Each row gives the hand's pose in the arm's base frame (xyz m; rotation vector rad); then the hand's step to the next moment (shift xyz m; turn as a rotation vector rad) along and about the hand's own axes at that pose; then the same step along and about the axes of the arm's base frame.
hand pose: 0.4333 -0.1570 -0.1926 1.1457 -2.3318 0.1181
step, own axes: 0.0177 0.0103 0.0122 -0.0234 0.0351 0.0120
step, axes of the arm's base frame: -0.0218 -0.0097 0.0000 -0.0200 0.0353 -0.0166
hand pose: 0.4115 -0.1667 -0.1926 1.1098 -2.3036 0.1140
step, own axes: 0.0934 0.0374 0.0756 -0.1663 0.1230 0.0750
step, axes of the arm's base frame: -0.1082 -0.0638 -0.0072 -0.0440 0.1718 -0.1303
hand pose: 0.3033 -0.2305 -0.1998 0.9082 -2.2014 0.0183
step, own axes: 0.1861 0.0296 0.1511 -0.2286 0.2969 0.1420
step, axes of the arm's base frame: -0.2018 -0.1316 0.0174 -0.1635 0.3211 -0.1753
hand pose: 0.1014 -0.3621 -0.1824 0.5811 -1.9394 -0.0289
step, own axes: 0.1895 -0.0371 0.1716 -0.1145 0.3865 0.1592
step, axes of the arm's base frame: -0.1952 -0.1509 0.0765 -0.2492 0.3494 -0.0604
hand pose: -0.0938 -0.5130 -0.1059 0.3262 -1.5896 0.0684
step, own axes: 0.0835 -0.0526 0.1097 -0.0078 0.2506 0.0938
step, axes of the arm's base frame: -0.0940 -0.0908 0.0684 -0.1532 0.2179 0.0269
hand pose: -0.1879 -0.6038 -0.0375 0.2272 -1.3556 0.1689
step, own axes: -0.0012 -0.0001 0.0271 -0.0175 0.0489 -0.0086
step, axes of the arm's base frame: -0.0259 -0.0071 0.0042 -0.0077 0.0497 -0.0157
